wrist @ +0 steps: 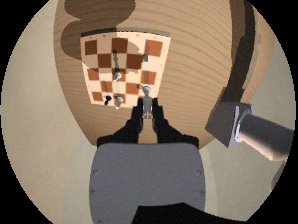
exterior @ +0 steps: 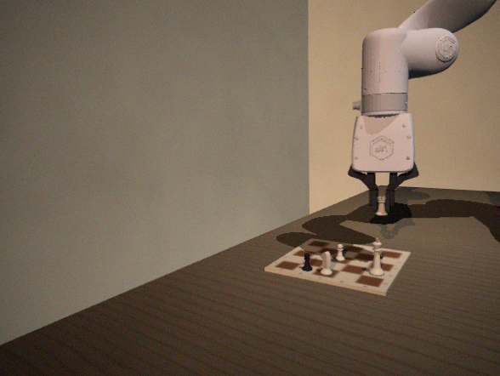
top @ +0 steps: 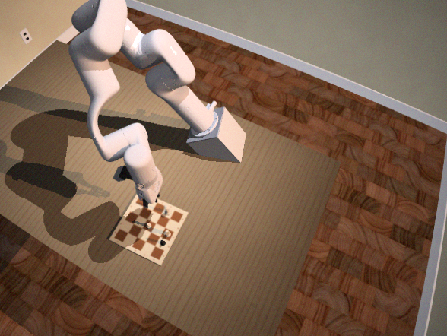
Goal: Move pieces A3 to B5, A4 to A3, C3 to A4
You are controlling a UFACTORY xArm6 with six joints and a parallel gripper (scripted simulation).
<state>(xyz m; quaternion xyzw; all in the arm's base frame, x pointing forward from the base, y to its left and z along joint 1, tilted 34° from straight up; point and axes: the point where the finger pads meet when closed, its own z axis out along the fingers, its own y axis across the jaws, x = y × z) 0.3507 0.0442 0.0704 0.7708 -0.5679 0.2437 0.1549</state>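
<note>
Right now the white bishop is 110 mm below my hand, 80 mm to the left of it and 70 mm ahead of it. Round my hand: white pawn: 110 mm below, 80 mm ahead, 10 mm to the left; white king: 90 mm below, 40 mm to the left, 10 mm behind; white rook: 10 mm below.
</note>
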